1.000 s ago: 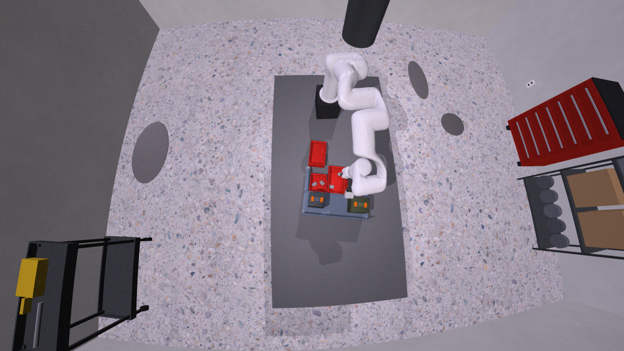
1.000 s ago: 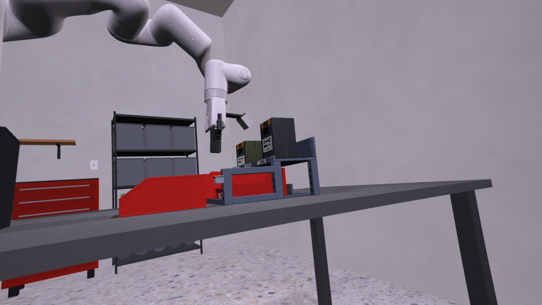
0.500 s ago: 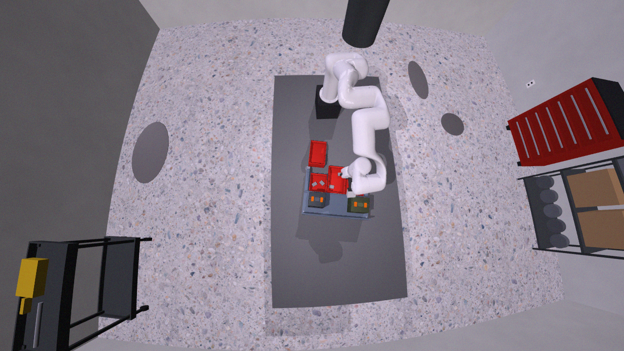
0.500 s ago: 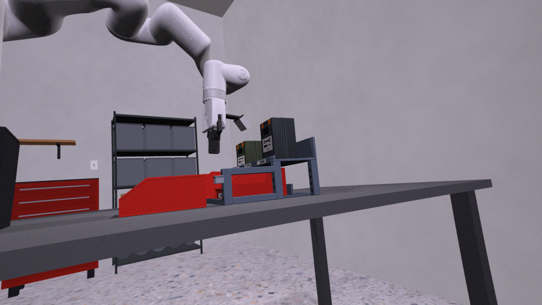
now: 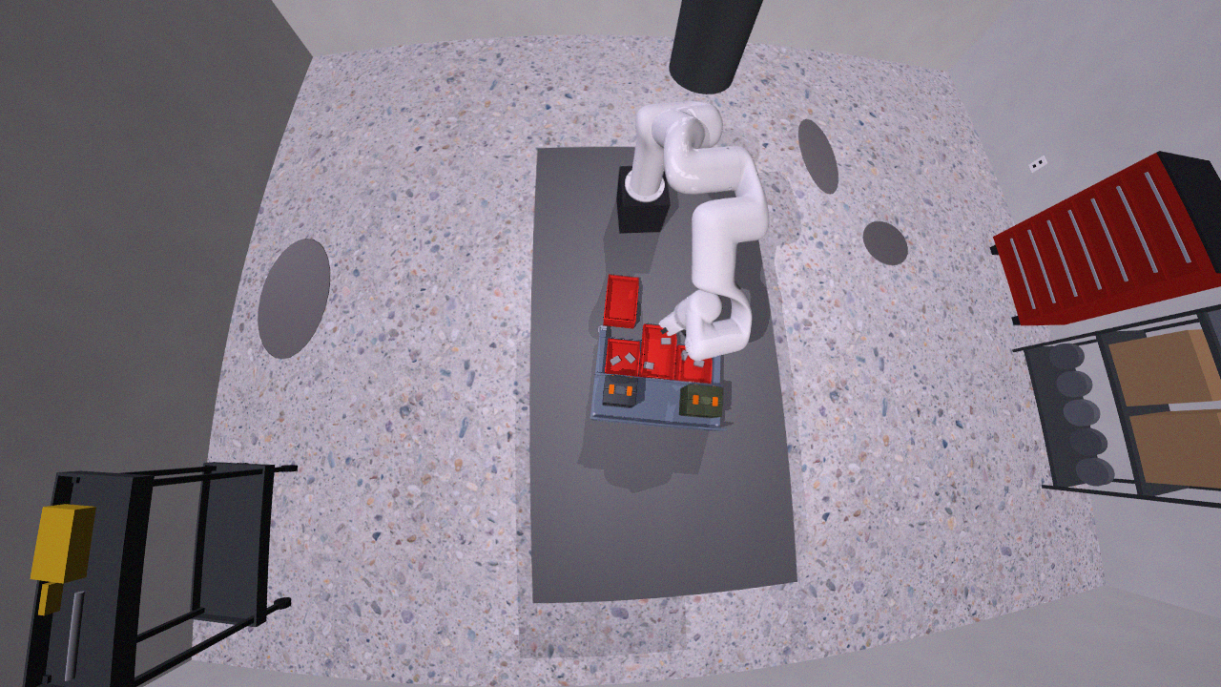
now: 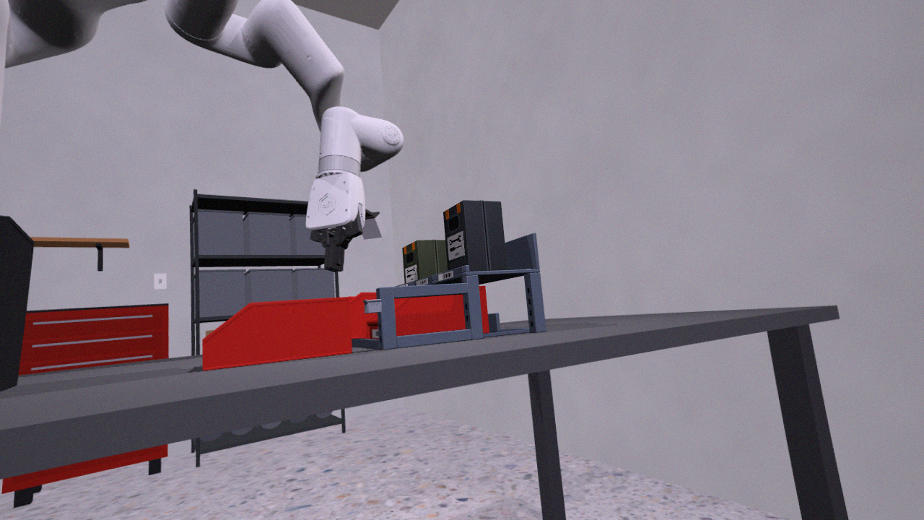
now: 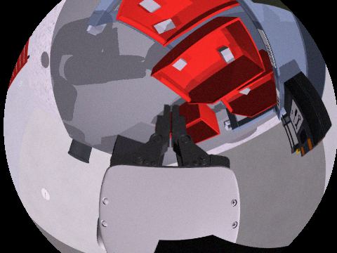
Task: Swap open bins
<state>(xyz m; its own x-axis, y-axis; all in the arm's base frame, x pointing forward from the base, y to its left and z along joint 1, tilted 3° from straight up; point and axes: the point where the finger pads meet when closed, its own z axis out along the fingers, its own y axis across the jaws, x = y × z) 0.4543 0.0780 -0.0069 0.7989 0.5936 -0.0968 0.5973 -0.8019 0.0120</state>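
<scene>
Now: hand 15 cm above the shelf lip, 2 cm to the left of it and 2 cm short of it. The rest, counted from my hand: dark grey box: 20 cm ahead, 15 cm to the right, 1 cm above; then green box: 22 cm ahead, 8 cm to the left.
</scene>
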